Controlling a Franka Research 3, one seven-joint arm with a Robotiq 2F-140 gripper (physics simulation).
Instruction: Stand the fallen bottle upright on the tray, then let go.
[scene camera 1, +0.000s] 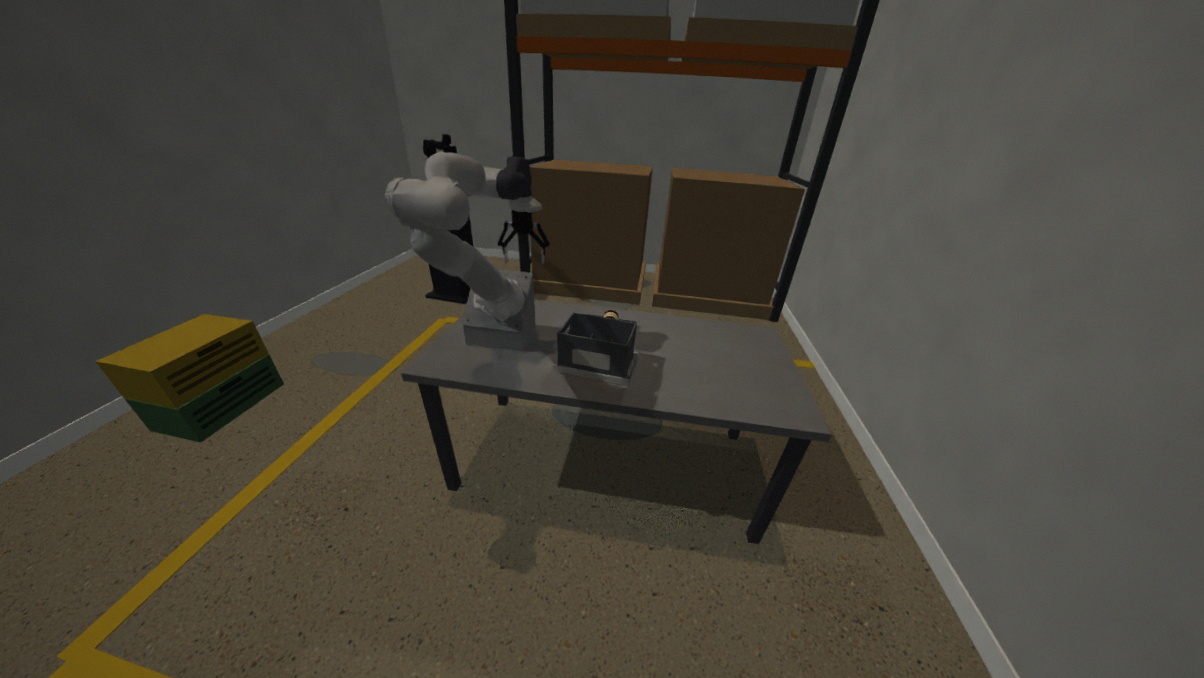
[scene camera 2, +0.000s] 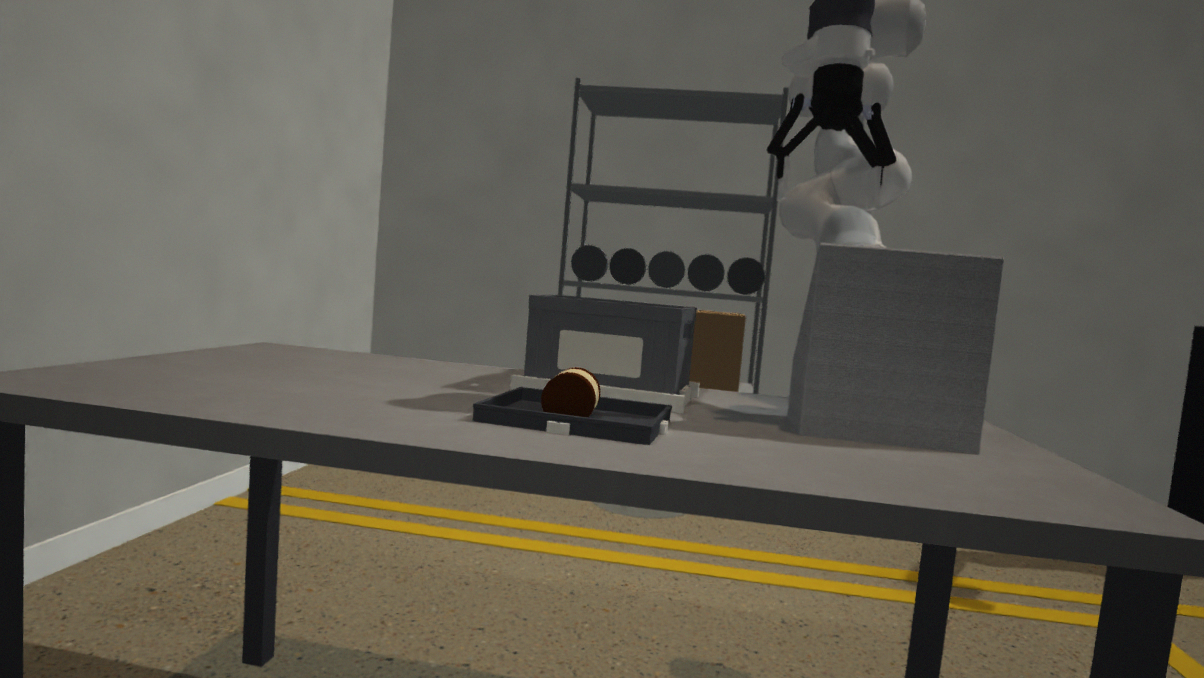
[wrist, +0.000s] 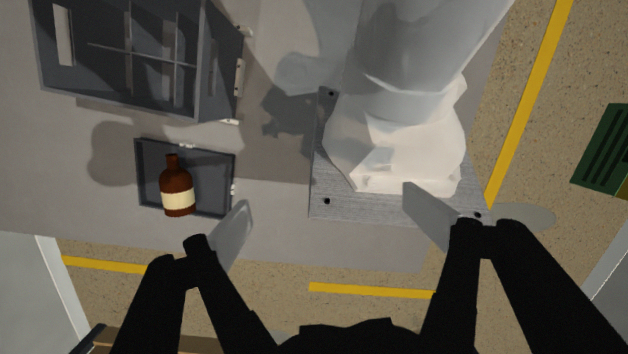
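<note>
A brown bottle (scene camera 1: 610, 314) (scene camera 2: 570, 395) (wrist: 176, 185) with a cream label lies on its side in the shallow dark tray (scene camera 2: 623, 430) (wrist: 213, 192). In the wrist view its neck points toward the dark crate and its base lies over the tray's opposite long side. In scene camera 1 the crate hides most of the bottle and the tray. My gripper (scene camera 1: 524, 256) (scene camera 2: 830, 176) (wrist: 326, 204) is open and empty. It hangs high above the table, fingers down, off to the robot-base side of the tray, well apart from the bottle.
The tall dark divided crate (scene camera 1: 566, 352) (scene camera 2: 665, 360) (wrist: 220, 100) stands beside the tray on the grey table (scene camera 1: 724, 362) (scene camera 2: 252, 383). The robot's base block (scene camera 1: 498, 333) (scene camera 2: 901, 353) (wrist: 345, 205) stands at the table's other end. A shelf rack (scene camera 2: 569, 185) stands behind.
</note>
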